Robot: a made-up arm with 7 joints.
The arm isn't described. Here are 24 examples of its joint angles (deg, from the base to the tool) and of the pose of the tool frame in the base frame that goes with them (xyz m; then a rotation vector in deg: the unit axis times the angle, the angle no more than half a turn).
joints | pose
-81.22 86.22 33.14 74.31 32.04 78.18 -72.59 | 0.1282 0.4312 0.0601 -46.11 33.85 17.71
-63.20 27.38 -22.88 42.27 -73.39 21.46 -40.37 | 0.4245 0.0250 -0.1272 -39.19 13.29 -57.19
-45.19 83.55 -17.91 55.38 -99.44 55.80 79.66 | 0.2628 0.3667 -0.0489 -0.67 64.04 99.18
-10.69 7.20 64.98 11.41 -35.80 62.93 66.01 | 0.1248 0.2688 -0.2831 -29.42 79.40 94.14
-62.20 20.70 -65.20 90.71 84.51 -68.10 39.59 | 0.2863 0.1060 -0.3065 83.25 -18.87 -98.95
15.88 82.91 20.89 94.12 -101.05 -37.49 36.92 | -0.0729 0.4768 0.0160 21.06 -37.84 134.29
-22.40 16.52 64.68 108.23 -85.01 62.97 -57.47 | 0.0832 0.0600 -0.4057 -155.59 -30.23 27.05
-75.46 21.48 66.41 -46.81 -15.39 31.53 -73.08 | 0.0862 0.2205 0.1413 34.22 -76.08 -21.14
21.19 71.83 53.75 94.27 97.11 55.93 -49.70 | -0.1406 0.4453 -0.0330 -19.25 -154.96 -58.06
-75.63 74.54 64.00 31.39 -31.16 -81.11 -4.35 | 0.0169 0.3381 0.1728 26.86 -154.23 64.90
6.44 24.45 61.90 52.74 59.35 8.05 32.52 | -0.0552 0.3560 -0.3146 76.21 75.78 62.73
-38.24 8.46 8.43 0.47 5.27 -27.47 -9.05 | 0.3362 0.0502 -0.0437 14.61 -49.63 -10.27
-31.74 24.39 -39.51 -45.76 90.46 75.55 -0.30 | 0.1942 -0.0242 -0.0084 61.40 -20.55 46.25
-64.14 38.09 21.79 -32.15 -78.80 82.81 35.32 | 0.2222 0.0469 0.1249 5.04 -1.55 -17.08
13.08 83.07 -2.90 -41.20 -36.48 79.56 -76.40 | 0.1645 0.1459 -0.1517 -3.13 108.26 -67.10
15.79 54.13 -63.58 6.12 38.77 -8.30 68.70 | -0.0636 0.0748 -0.3545 59.97 -5.40 -29.47
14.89 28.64 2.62 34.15 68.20 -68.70 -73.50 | 0.0391 0.1579 -0.3550 46.12 47.94 -137.70
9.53 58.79 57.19 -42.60 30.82 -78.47 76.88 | 0.1284 0.1079 0.0386 32.69 -131.86 -17.15
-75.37 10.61 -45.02 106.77 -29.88 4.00 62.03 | 0.3801 0.0968 -0.2478 53.96 22.34 60.74
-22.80 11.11 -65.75 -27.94 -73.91 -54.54 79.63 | 0.1470 -0.1440 -0.0875 -79.36 47.79 21.73
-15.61 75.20 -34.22 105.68 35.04 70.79 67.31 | -0.0323 0.4377 -0.0093 -107.17 -44.82 -26.58
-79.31 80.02 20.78 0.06 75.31 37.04 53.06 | 0.0987 0.2122 0.2986 -58.63 65.75 -145.34
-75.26 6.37 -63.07 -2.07 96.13 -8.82 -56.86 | 0.1823 -0.2624 -0.0390 156.16 -54.47 -32.93
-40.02 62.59 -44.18 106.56 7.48 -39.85 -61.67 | 0.1423 0.4209 -0.1729 42.52 94.73 -43.35
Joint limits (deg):
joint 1: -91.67..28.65
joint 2: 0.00..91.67
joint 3: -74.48..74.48
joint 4: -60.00..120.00
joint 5: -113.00..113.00
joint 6: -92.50..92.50
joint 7: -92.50..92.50
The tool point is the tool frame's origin. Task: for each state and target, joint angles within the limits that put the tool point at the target. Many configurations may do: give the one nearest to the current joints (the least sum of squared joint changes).
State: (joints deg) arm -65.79 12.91 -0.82 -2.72 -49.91 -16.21 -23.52
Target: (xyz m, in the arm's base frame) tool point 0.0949 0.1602 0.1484
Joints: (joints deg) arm -68.35 18.81 41.52 -42.76 -49.94 -34.42 -23.52
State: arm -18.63 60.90 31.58 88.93 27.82 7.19 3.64
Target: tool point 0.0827 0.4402 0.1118
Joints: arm -15.38 72.44 74.48 31.42 34.34 13.64 3.64
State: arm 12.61 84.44 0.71 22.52 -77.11 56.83 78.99
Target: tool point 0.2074 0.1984 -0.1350
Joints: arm 9.20 87.66 5.47 -13.26 -87.75 64.93 78.99
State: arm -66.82 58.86 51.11 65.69 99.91 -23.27 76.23
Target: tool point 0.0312 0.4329 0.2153
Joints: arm -91.67 91.67 58.25 55.00 100.69 -5.55 76.23
